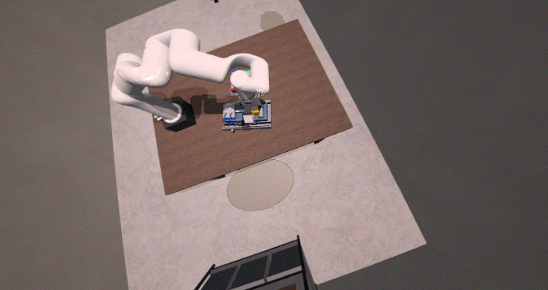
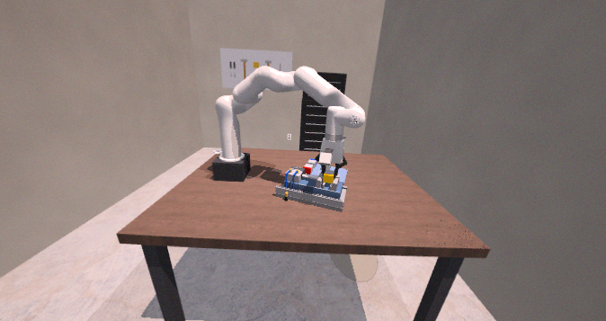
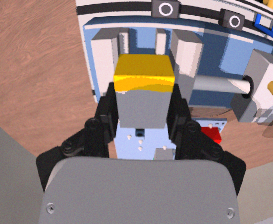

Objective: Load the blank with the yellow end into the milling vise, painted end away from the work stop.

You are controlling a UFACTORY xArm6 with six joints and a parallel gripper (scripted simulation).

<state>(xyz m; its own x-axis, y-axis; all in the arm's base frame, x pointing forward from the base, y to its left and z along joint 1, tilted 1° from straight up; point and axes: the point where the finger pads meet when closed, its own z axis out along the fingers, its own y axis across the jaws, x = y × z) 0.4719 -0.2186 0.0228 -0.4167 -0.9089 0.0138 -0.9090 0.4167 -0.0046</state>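
The yellow-ended blank lies 20 mm below my hand. Round my hand: dark rod (40 mm to the left, 30 mm below, 20 mm ahead); vise (80 mm below, 60 mm behind, 30 mm to the left); red-ended blank (240 mm to the left, 100 mm below, 60 mm behind).
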